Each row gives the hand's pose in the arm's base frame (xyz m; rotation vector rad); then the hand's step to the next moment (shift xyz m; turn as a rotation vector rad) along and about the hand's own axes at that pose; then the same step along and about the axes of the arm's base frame.
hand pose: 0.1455 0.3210 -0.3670 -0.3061 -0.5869 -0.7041
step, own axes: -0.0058 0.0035 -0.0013 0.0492 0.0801 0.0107
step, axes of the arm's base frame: -0.0006 0.0050 -0.0048 0.0805 0.0377 0.0324
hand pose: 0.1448 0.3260 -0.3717 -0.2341 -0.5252 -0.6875
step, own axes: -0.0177 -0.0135 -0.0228 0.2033 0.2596 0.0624
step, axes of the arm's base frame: -0.0117 -0.0091 -0.0282 0.2788 0.1087 0.1519
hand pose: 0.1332 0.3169 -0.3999 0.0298 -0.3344 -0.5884
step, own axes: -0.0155 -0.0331 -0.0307 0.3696 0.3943 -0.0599
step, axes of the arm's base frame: -0.0202 -0.0211 -0.0377 0.5200 0.1214 0.1028
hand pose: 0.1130 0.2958 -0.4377 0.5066 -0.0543 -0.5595
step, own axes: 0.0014 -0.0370 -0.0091 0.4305 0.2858 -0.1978
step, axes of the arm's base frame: -0.0154 -0.0236 -0.0256 0.5435 0.0721 -0.0748
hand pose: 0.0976 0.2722 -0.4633 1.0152 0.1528 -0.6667
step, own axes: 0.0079 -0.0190 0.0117 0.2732 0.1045 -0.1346
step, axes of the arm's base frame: -0.0069 -0.0198 -0.0110 0.3019 0.0263 -0.1088
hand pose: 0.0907 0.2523 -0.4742 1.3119 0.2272 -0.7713
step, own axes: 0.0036 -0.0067 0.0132 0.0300 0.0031 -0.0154
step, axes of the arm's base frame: -0.0050 -0.0139 -0.0036 0.0281 0.0030 -0.0187
